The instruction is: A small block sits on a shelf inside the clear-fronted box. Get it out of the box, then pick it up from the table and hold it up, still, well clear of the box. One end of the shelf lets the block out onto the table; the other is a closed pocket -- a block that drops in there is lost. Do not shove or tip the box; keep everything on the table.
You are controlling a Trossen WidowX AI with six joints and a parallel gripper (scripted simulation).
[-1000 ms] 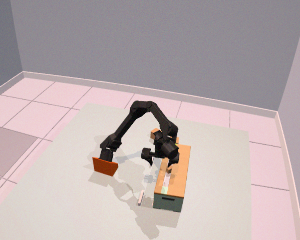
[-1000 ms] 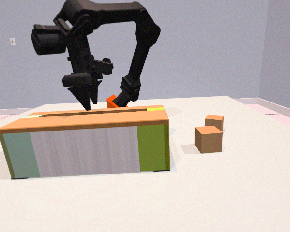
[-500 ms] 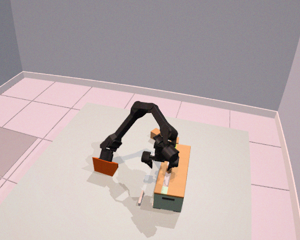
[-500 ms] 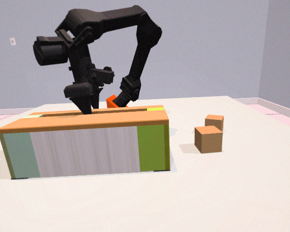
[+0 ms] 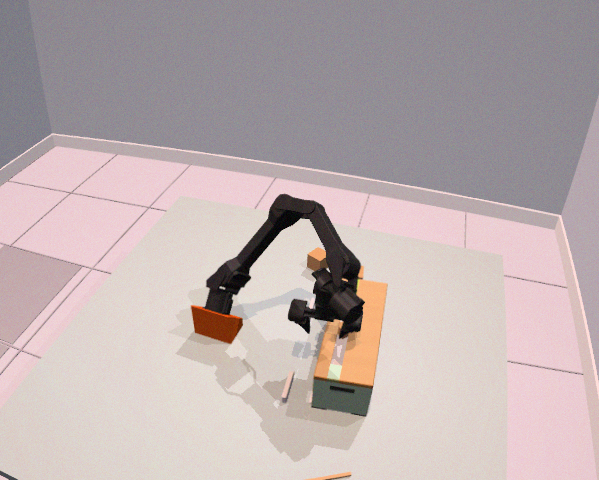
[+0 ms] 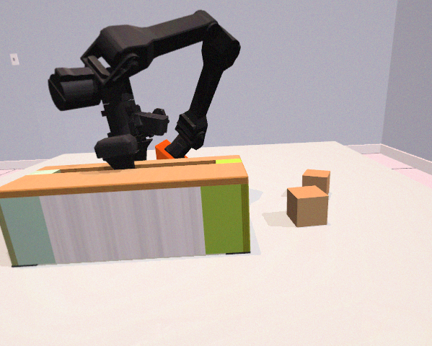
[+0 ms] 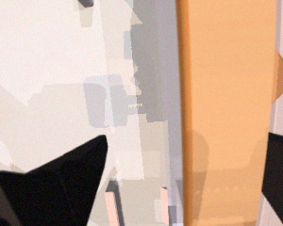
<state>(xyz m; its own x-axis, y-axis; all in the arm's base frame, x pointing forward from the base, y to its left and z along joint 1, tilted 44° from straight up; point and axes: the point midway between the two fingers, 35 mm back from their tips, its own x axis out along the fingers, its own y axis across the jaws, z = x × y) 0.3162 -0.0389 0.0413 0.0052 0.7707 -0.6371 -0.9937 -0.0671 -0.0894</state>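
The long box lies 40 mm ahead of my gripper tip, 10 mm to the left of it and 30 mm below it. Also, from my gripper tip: tan block (50 mm ahead, 40 mm to the left).
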